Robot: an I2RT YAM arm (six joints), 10 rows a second.
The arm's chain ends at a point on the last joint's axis. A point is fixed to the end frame.
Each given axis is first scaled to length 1.
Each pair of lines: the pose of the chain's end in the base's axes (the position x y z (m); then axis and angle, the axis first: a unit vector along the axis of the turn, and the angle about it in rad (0 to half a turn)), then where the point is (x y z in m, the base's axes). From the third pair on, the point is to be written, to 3 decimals.
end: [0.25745, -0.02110, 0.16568, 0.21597, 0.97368, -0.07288, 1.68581]
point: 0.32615 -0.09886 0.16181
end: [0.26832, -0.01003, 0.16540, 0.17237, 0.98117, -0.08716, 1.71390]
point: 0.33944 -0.08563 0.16265
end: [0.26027, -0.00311, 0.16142, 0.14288, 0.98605, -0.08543, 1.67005]
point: 0.334 -0.076 0.164
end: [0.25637, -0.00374, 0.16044, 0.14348, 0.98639, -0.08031, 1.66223]
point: 0.331 -0.076 0.163
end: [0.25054, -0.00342, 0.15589, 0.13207, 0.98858, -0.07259, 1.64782]
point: 0.326 -0.074 0.160
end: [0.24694, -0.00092, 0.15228, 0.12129, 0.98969, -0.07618, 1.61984]
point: 0.323 -0.071 0.159
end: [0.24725, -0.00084, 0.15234, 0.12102, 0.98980, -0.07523, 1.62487]
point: 0.324 -0.071 0.159
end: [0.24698, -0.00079, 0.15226, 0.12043, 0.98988, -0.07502, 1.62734]
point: 0.324 -0.071 0.159
